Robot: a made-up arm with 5 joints.
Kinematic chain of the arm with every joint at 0, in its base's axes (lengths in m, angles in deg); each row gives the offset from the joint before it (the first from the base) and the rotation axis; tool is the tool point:
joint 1: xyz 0 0 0.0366 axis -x
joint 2: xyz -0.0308 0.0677 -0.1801 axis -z
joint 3: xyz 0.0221 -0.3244 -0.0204 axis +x
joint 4: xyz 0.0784 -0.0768 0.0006 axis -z
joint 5: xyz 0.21 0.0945 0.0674 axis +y
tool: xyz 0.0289 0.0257 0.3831
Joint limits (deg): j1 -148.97..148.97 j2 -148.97..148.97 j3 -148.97..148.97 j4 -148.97..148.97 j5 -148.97..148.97
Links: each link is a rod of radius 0.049 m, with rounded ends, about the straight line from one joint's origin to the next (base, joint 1, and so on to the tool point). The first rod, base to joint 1, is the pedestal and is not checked.
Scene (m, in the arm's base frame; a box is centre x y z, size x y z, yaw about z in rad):
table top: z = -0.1
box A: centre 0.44 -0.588 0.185 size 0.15 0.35 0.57 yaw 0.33
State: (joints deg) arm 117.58 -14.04 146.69 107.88 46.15
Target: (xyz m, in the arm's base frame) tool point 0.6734 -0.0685 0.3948
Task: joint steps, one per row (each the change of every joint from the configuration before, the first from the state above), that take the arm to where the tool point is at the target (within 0.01 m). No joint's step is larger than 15 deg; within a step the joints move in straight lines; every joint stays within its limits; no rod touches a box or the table.
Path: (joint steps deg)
1: 6.02 13.42 -1.89 3.43 -5.51
2: 6.02 13.43 -1.89 3.44 -5.51
3: 6.02 13.42 -1.89 3.43 -5.52
4: 6.03 13.43 -1.89 3.44 -5.51
5: 1.04 -5.86 1.40 -14.47 8.91
6: 1.04 -5.86 1.41 -14.47 8.91
7: 1.05 -5.87 1.40 -14.46 8.91
8: 1.04 -5.86 1.41 -14.47 8.91
9: 1.04 -5.86 1.41 -14.47 8.91
10: 1.05 -5.86 1.40 -14.46 8.91
11: 1.04 -5.86 1.41 -14.47 8.91

